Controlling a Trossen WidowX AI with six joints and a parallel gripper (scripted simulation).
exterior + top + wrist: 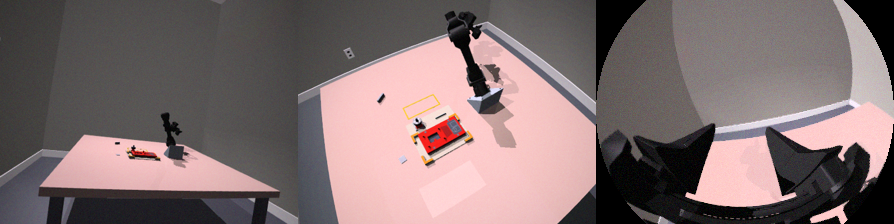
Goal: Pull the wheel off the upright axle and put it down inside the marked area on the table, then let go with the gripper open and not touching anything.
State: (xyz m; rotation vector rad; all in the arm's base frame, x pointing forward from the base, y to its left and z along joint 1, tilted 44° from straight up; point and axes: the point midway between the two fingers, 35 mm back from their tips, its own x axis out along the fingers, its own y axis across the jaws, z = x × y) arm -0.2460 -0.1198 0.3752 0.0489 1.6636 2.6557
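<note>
My gripper tip is now 65 cm short of the black wheel, 26 cm to the right of it and 17 cm above it. Round my gripper tip: dark bar 73 cm ahead, 3 cm to the right, 20 cm below; then dark axle 65 cm ahead, 26 cm to the left, 18 cm below; then grey plate 80 cm ahead, 36 cm to the left, 21 cm below.
</note>
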